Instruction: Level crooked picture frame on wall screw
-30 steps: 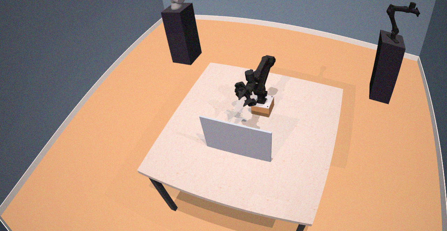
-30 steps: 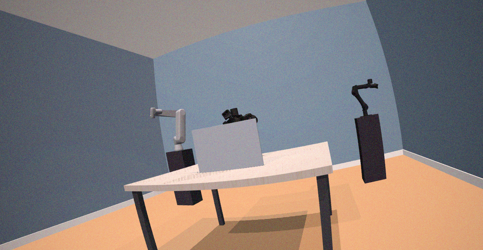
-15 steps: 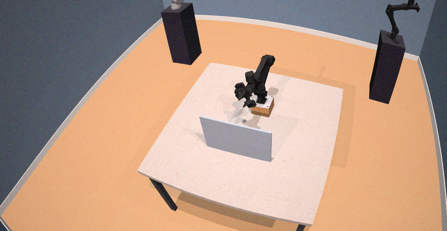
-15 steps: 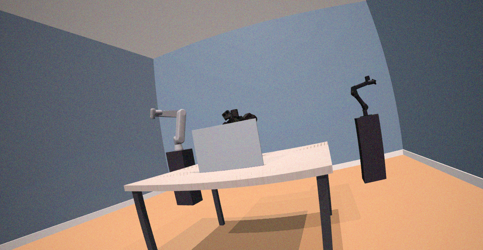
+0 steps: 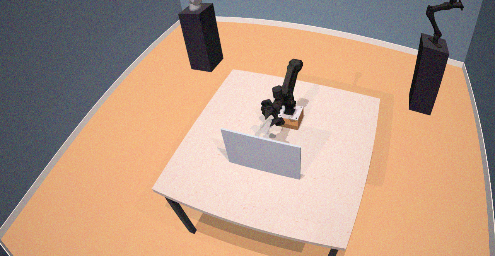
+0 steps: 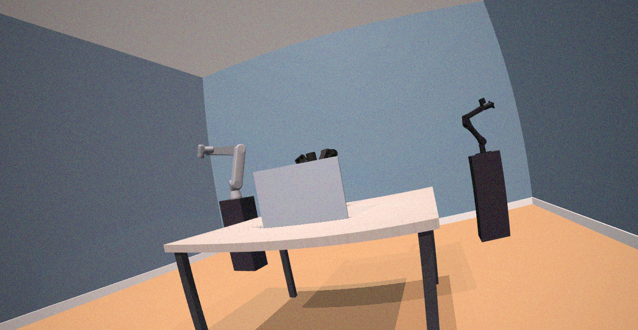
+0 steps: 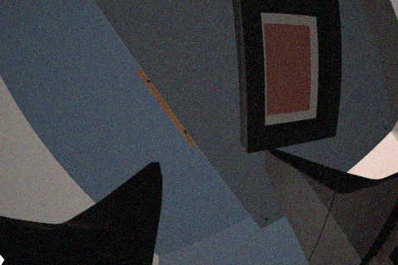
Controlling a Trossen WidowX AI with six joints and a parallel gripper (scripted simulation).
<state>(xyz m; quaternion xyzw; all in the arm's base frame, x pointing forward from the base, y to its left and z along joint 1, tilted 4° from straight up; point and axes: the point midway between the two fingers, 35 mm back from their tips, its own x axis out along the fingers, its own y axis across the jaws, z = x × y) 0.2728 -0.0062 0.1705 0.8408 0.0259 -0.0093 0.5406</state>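
Now: the picture frame 13 cm ahead of my gripper tip, 11 cm below it and 3 cm to the left of it. Also, from my gripper tip: grey wall panel: 14 cm ahead, 12 cm below, 1 cm to the left.
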